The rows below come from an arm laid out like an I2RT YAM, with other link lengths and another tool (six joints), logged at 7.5 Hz.
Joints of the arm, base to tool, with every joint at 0 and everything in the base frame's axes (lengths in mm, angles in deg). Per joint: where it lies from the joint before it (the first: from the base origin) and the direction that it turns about. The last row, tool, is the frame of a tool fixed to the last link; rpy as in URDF.
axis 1: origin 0 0 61.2 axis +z
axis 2: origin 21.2 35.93 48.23 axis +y
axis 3: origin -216.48 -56.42 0 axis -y
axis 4: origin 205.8 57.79 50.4 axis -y
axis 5: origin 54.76 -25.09 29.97 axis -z
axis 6: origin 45.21 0 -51.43 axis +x
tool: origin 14 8 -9 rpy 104.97 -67.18 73.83
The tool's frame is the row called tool.
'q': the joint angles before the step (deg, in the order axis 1, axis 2, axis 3, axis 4, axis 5, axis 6). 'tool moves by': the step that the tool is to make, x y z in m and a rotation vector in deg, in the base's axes. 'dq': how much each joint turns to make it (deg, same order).
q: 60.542 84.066 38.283 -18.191 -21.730 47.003
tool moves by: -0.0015 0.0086 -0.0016 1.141 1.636 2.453
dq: 0.918 2.834 1.645 1.178 -2.456 -0.552
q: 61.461 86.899 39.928 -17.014 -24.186 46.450
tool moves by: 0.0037 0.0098 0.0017 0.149 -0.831 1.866
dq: 0.358 2.746 3.267 -0.736 -0.065 -1.804
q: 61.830 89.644 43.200 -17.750 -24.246 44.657
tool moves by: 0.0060 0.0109 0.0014 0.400 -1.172 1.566
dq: -0.013 3.029 3.611 -0.480 0.071 -1.961
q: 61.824 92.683 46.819 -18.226 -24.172 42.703
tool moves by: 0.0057 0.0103 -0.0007 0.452 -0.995 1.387
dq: -0.034 3.083 3.161 0.086 -0.026 -1.719
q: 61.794 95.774 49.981 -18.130 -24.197 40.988
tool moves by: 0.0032 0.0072 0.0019 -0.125 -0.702 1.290
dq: 0.162 1.863 2.843 -1.347 0.117 -1.436
